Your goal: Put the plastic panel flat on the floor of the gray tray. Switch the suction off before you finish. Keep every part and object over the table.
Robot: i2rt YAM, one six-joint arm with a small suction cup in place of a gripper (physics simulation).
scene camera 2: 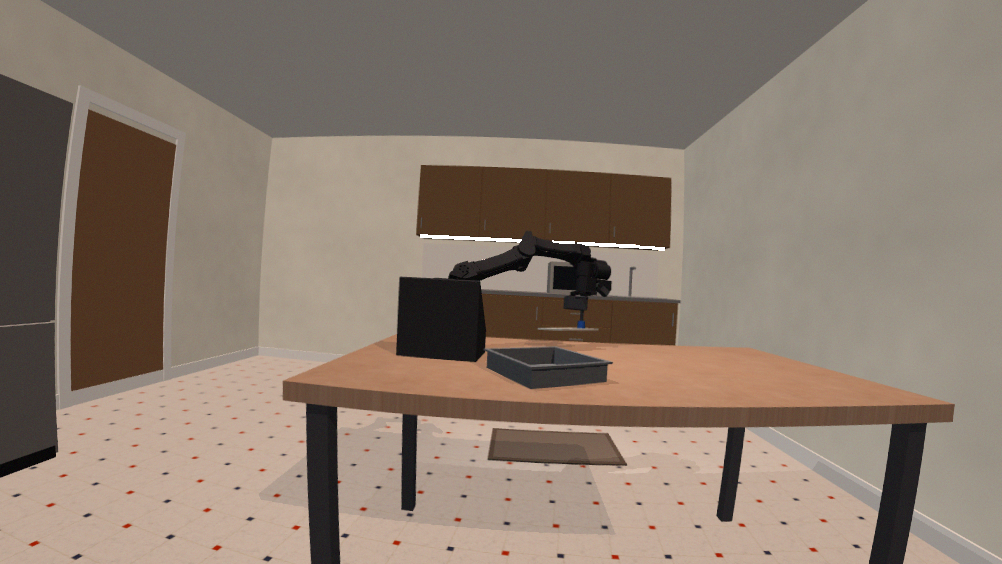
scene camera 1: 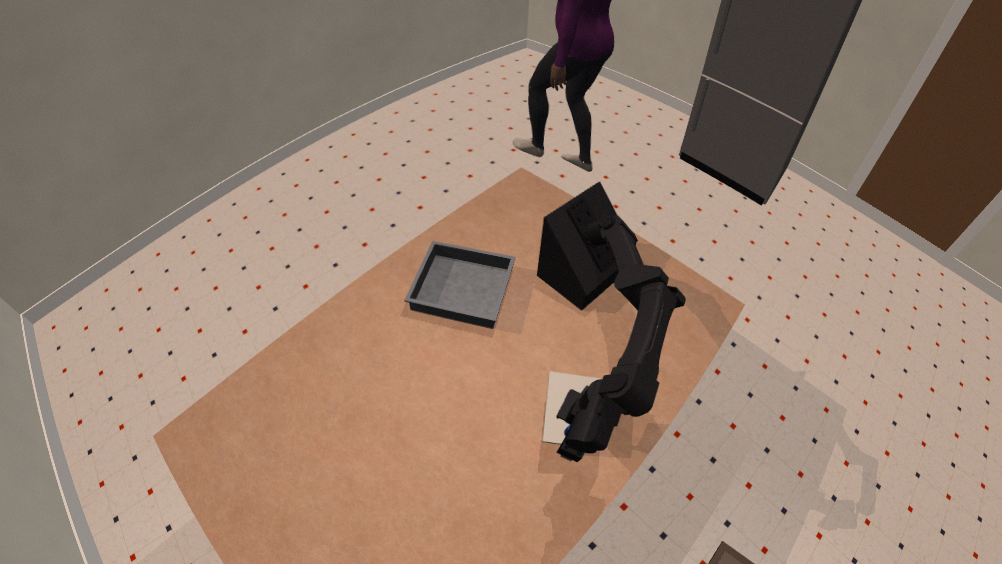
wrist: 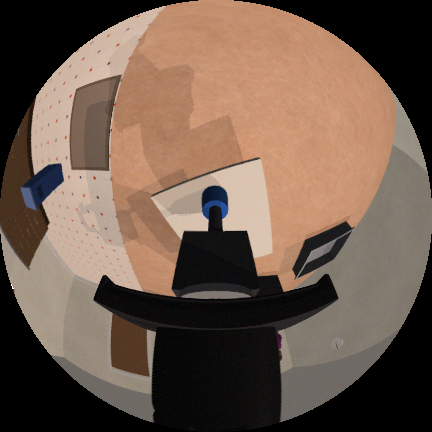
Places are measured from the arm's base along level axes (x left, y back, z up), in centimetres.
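Pixels of known places: hand, tool point: (wrist: pixel 214 193); arm's base, link origin: (scene camera 2: pixel 447 303) (scene camera 1: pixel 591 235).
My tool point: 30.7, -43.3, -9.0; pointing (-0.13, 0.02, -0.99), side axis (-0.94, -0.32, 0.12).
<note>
Ahead of a thing's pixels: the offset from my tool point to its middle, as dx, dy, dz. Level surfaces: height alone.
The plastic panel @[-3.0, +5.0, +0.7] (scene camera 1: pixel 557 402) (scene camera 2: pixel 553 328) (wrist: pixel 250 210) is a thin cream-white square plate. It hangs level on my blue suction cup (scene camera 1: pixel 567 428) (scene camera 2: pixel 581 324) (wrist: pixel 215 202), a little above the table @[dz -6.3] (scene camera 1: pixel 350 420) (scene camera 2: pixel 701 381) (wrist: pixel 300 100), with its shadow lying apart from it. The cup touches the panel's upper face near the middle. In scene camera 1 the arm hides the panel's right part. The gray tray @[-50.0, +13.9, -3.9] (scene camera 1: pixel 452 314) (scene camera 2: pixel 567 375) (wrist: pixel 305 247) is a low open box with nothing in it. It stands on the table well away from the panel.
The black wedge-shaped robot base (scene camera 1: pixel 564 259) (scene camera 2: pixel 440 318) stands beside the tray. A person (scene camera 1: pixel 587 42) stands on the floor beyond the table, near the dark fridge (scene camera 1: pixel 760 91). A brown mat (scene camera 2: pixel 553 446) (wrist: pixel 92 125) lies on the floor.
</note>
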